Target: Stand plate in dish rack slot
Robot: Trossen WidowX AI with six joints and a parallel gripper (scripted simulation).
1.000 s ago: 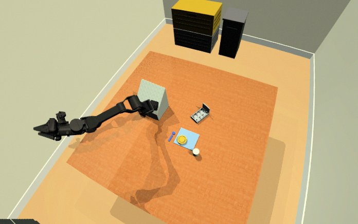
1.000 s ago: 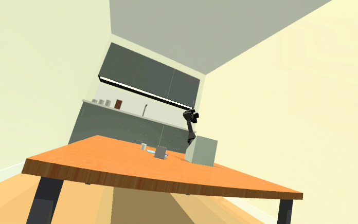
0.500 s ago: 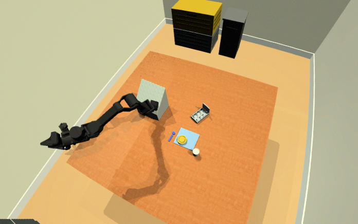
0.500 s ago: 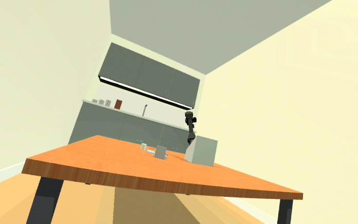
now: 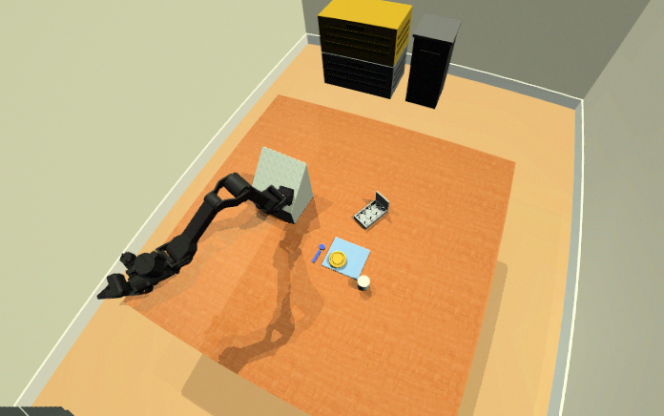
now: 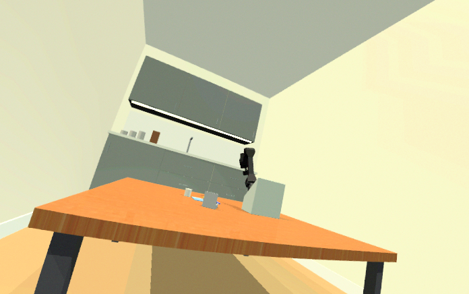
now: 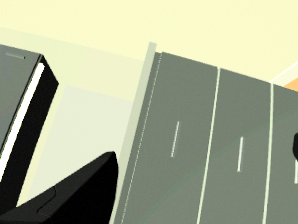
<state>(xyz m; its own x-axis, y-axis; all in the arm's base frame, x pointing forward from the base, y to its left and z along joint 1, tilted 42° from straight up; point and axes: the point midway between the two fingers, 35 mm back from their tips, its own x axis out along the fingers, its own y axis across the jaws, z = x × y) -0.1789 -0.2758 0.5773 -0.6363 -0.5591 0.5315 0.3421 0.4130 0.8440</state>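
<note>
Right now my gripper tip is 49 cm to the right of the yellow plate, 49 cm short of it and 35 cm above it. Round my gripper tip: light blue mat: 52 cm ahead, 51 cm to the left, 36 cm below; blue spoon: 49 cm to the left, 41 cm ahead, 36 cm below; white cup: 62 cm ahead, 43 cm to the left, 34 cm below.
</note>
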